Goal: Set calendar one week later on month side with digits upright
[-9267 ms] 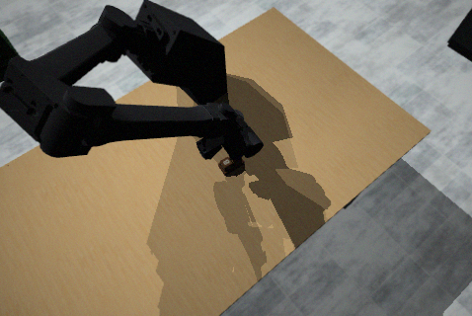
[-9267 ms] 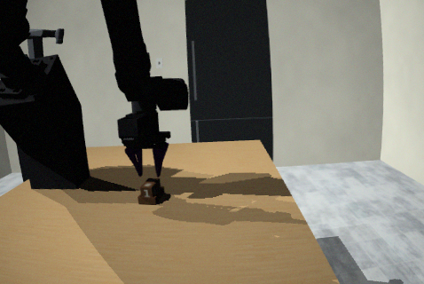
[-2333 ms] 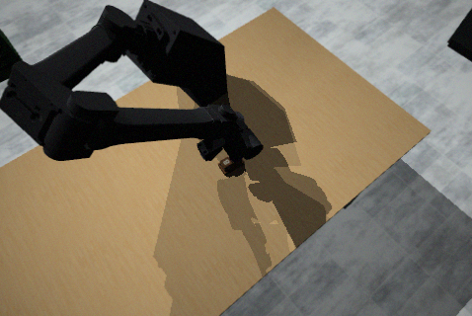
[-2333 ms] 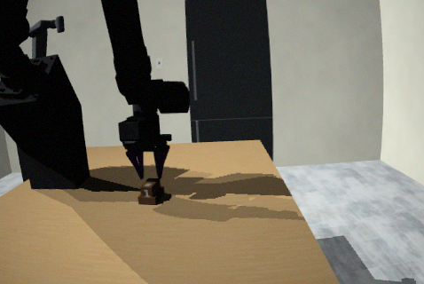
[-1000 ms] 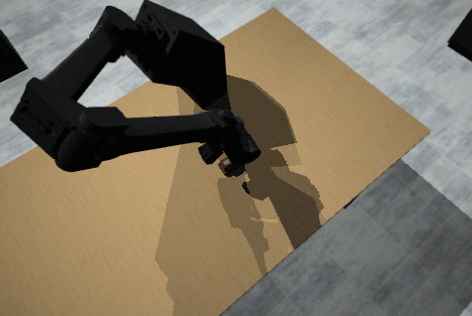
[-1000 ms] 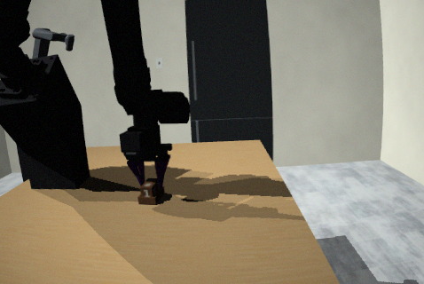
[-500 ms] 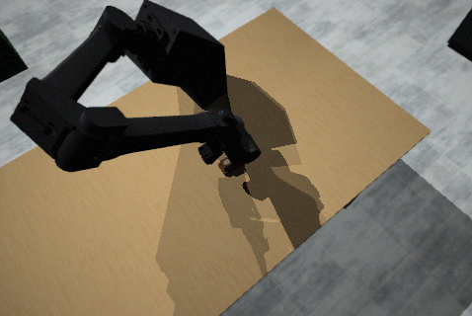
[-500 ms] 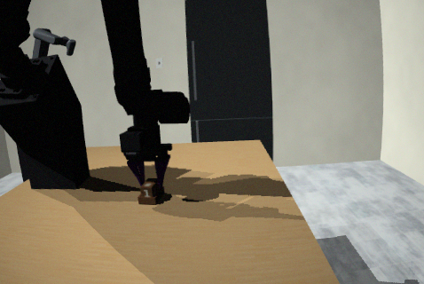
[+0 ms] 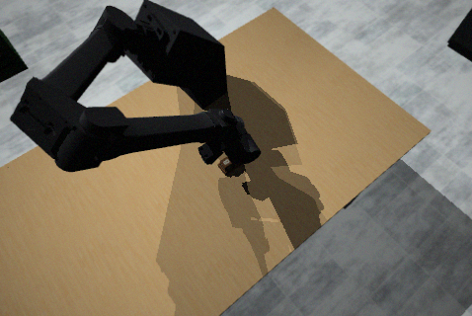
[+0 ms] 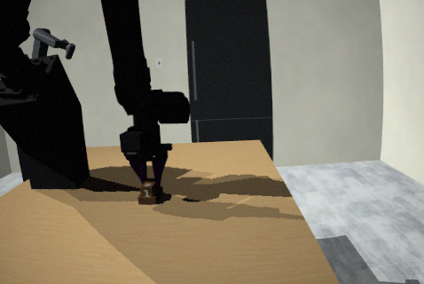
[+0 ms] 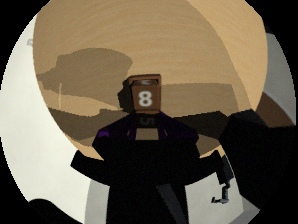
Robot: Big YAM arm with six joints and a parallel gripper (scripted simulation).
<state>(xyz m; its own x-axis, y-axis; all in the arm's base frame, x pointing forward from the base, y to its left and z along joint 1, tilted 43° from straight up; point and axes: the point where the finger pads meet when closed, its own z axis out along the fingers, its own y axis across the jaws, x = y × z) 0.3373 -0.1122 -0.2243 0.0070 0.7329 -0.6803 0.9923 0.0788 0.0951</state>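
Right now the brown tray is 2 cm to the right of my hand and 2 cm below it.
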